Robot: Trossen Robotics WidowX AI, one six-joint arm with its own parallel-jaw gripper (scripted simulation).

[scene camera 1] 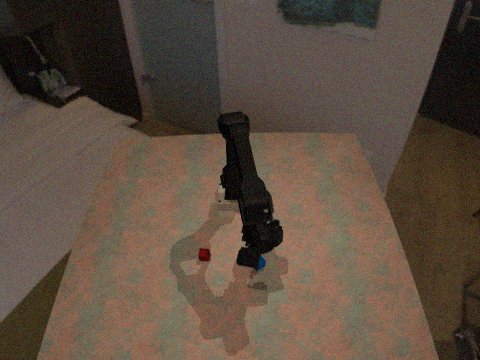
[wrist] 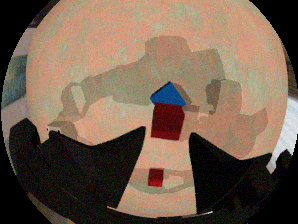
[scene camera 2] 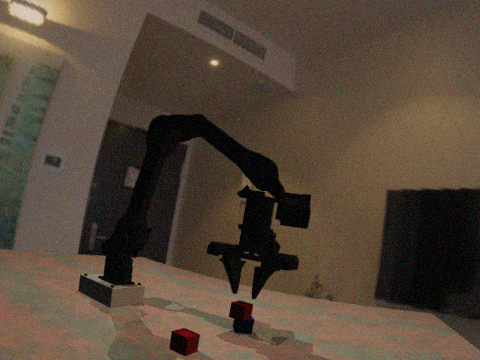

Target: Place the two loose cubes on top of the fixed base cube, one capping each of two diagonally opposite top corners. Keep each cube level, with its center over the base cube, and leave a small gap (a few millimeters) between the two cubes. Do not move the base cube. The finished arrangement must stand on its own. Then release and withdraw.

Labels:
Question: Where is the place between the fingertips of the gripper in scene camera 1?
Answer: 252,252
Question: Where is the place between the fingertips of the gripper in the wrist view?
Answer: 168,134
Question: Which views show the gripper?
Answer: Scene camera 1, the wrist view and scene camera 2: all of them.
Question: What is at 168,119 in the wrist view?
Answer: A red cube.

